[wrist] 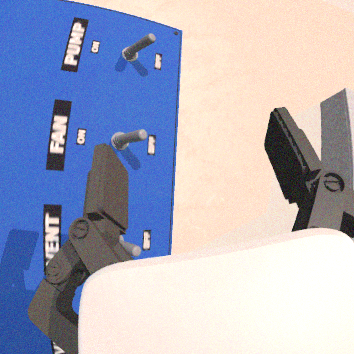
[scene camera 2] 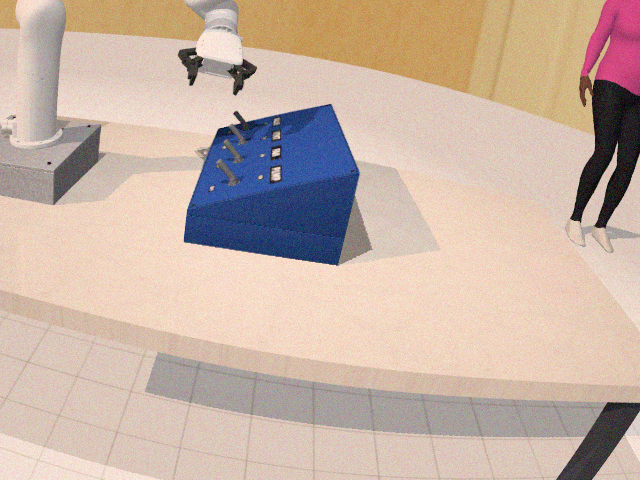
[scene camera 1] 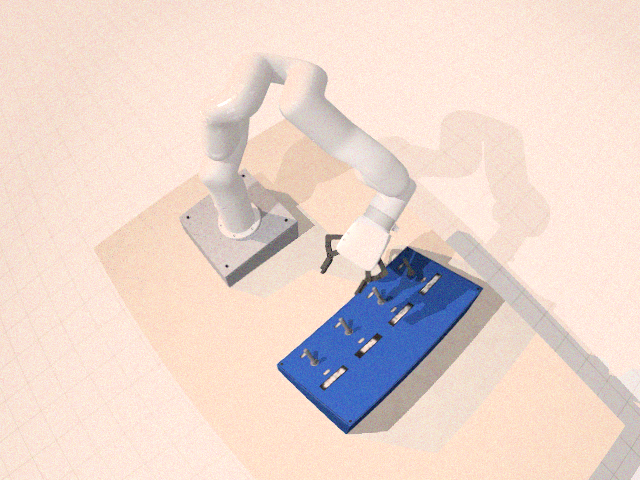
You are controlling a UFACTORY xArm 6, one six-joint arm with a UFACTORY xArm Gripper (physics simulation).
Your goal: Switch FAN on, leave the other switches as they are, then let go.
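Pixels of known places: gripper, between the fingertips: (wrist: 191, 141) (scene camera 2: 215, 85) (scene camera 1: 338, 283); arm's base, origin of its link: (scene camera 2: 36, 138) (scene camera 1: 239, 220).
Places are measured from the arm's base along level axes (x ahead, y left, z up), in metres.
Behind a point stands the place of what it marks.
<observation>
The FAN switch (scene camera 1: 344, 326) @(x 0.435, y -0.076, z 0.031 m) (scene camera 2: 233, 150) @(x 0.435, y -0.077, z 0.029 m) (wrist: 131, 137) @(x 0.429, y -0.068, z 0.039 m) is a grey lever on a sloped blue panel (scene camera 1: 392, 351) @(x 0.574, y -0.067, z 0.059 m) (scene camera 2: 310, 149) @(x 0.570, y -0.116, z 0.060 m) (wrist: 25, 100) @(x 0.549, y -0.122, z 0.052 m). It leans toward its OFF label (wrist: 151, 145) @(x 0.411, y -0.068, z -0.007 m), away from its ON label (wrist: 81, 136) @(x 0.490, y -0.079, z 0.026 m). My gripper (scene camera 1: 341, 281) @(x 0.380, y -0.037, z 0.145 m) (scene camera 2: 214, 88) @(x 0.380, y -0.037, z 0.145 m) (wrist: 191, 141) @(x 0.380, y -0.037, z 0.145 m) is open and empty, above the panel's low edge. In the wrist view its left finger is just below the FAN lever's base, and its right finger is over the table side. The PUMP lever (scene camera 1: 310, 357) @(x 0.421, y -0.194, z 0.031 m) (scene camera 2: 227, 172) @(x 0.419, y -0.197, z 0.028 m) (wrist: 140, 47) @(x 0.416, y -0.185, z 0.030 m) also leans toward OFF. The VENT lever (scene camera 1: 378, 296) @(x 0.453, y 0.043, z 0.030 m) (scene camera 2: 237, 133) @(x 0.449, y 0.042, z 0.029 m) (wrist: 131, 247) @(x 0.436, y 0.045, z 0.045 m) is partly hidden in the wrist view.
The VALVE lever (scene camera 1: 408, 267) @(x 0.468, y 0.162, z 0.029 m) (scene camera 2: 240, 119) @(x 0.462, y 0.161, z 0.029 m) stands at the panel's far end. The robot's grey base block (scene camera 1: 258, 248) @(x 0.105, y -0.033, z 0.000 m) (scene camera 2: 77, 165) @(x 0.112, y -0.034, z -0.042 m) stands on the table (scene camera 1: 206, 335) @(x 0.137, y -0.308, z -0.080 m) (scene camera 2: 258, 310) @(x 0.464, y -0.434, z -0.080 m), beyond the panel's low edge. A person (scene camera 2: 615, 113) stands behind the table at the right.
</observation>
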